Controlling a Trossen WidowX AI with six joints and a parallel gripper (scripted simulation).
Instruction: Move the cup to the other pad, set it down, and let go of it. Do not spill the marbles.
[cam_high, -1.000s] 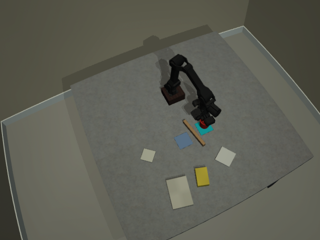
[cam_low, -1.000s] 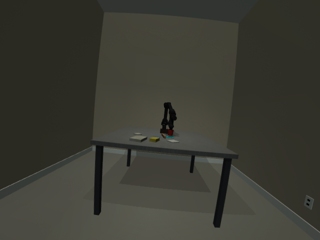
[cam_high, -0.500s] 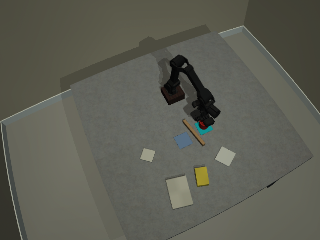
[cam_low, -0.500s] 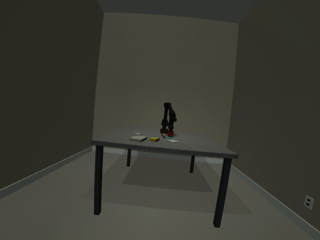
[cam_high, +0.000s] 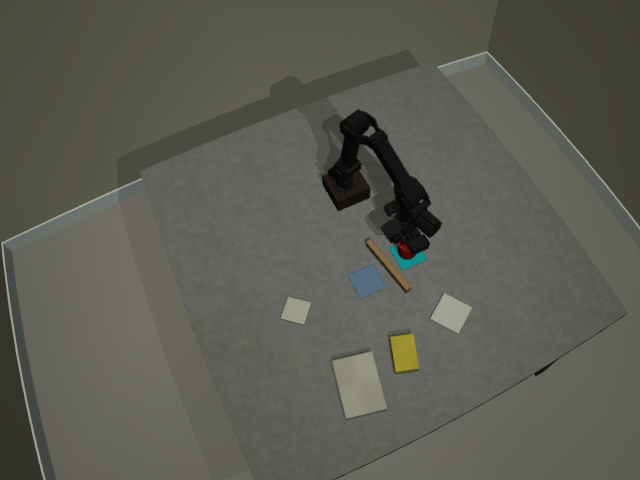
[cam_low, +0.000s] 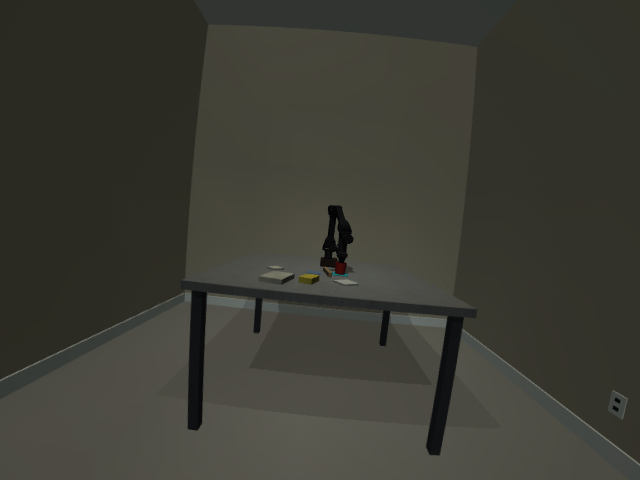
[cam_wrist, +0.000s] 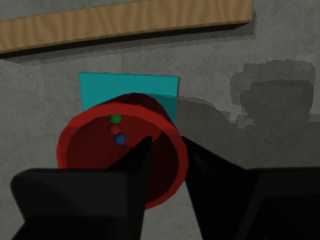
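Now: gripper tip 30 mm short of the red cup and 10 mm above it. Also, from my gripper tip: blue-grey pad 170 mm to the right, 50 mm below, 40 mm ahead; blue marble 40 mm ahead, 30 mm below, 10 mm to the left; wooden bar 80 mm to the right, 40 mm below, 40 mm ahead.
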